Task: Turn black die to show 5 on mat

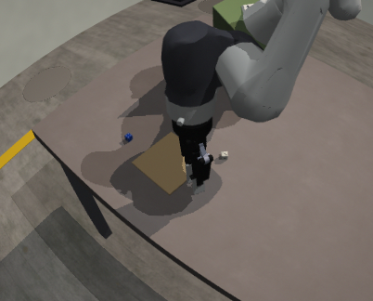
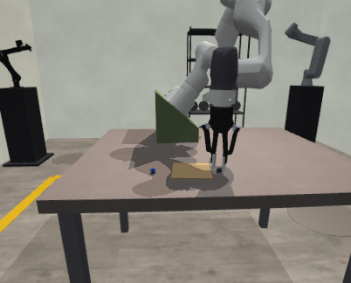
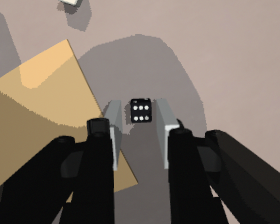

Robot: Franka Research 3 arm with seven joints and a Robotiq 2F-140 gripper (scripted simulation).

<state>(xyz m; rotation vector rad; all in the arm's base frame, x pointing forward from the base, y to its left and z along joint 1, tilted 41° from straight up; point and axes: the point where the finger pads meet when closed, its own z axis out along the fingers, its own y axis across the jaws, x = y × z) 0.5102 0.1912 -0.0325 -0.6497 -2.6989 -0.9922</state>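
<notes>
My hand is 3 cm above the black die. From my hand the other things lie so: blue die (1 cm behind, 24 cm to the right, 3 cm below); tan mat (2 cm behind, 10 cm to the right, 3 cm below); white die (11 cm behind, 3 cm below).
</notes>
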